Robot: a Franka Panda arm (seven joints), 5 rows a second.
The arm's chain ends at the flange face. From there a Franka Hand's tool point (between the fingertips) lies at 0.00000 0.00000 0.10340 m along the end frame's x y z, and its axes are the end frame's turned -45 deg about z.
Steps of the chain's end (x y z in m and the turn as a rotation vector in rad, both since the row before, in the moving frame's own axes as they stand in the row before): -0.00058 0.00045 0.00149 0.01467 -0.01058 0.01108; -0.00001 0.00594 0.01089 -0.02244 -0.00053 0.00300; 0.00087 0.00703 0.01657 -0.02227 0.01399 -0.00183; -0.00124 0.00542 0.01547 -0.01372 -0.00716 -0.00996; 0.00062 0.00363 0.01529 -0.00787 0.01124 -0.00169; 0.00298 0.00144 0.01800 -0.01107 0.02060 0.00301; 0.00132 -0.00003 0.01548 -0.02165 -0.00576 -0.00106; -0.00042 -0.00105 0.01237 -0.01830 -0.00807 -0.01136; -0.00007 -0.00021 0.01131 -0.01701 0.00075 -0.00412; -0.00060 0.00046 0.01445 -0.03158 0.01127 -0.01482; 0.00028 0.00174 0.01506 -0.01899 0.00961 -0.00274; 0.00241 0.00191 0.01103 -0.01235 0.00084 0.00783
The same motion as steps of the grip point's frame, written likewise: -0.00042 -0.00194 0.00147 0.01785 0.00289 0.01108; -0.00589 0.00579 0.01086 -0.01549 -0.01624 0.00300; -0.00496 0.00824 0.01653 -0.02564 -0.00585 -0.00183; -0.00623 0.00344 0.01546 -0.00464 -0.01476 -0.00996; -0.00188 0.00440 0.01528 -0.01351 0.00238 -0.00169; 0.00178 0.00544 0.01797 -0.02239 0.00674 0.00301; -0.00105 0.00207 0.01545 -0.01124 -0.01938 -0.00106; -0.00148 -0.00028 0.01235 -0.00723 -0.01865 -0.01136; -0.00109 0.00110 0.01130 -0.01256 -0.01150 -0.00412; -0.00221 0.00304 0.01439 -0.03030 -0.01436 -0.01482; -0.00172 0.00352 0.01504 -0.02022 -0.00663 -0.00274; -0.00049 0.00402 0.01102 -0.00933 -0.00814 0.00783
